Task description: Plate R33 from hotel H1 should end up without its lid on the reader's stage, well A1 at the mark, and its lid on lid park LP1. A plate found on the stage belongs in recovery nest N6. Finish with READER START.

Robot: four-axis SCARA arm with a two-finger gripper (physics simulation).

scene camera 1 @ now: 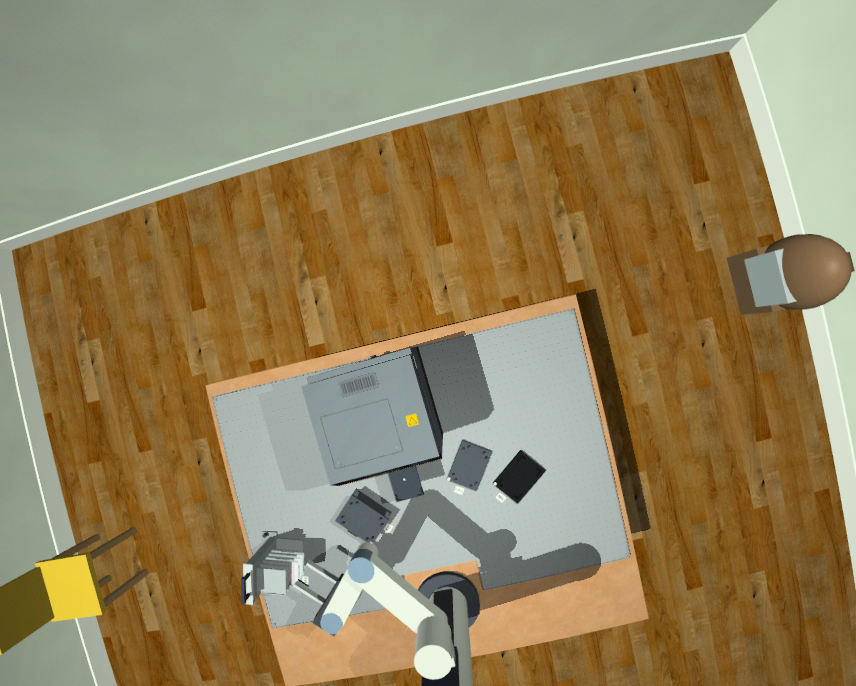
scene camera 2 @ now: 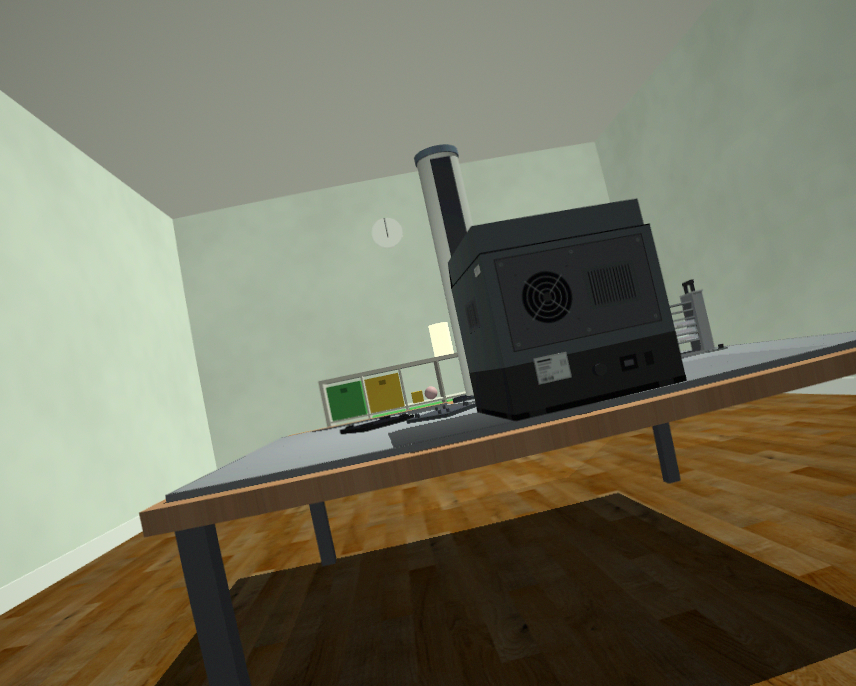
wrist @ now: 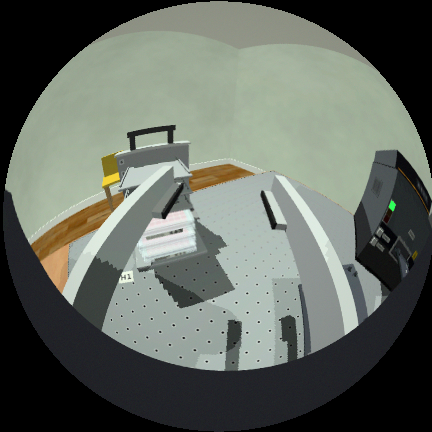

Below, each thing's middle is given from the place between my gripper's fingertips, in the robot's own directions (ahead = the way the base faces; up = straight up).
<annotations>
I see my gripper 240 mm short of the dark stage (scene camera 1: 411, 487), 420 mm to the left of it and 50 mm above it.
</annotations>
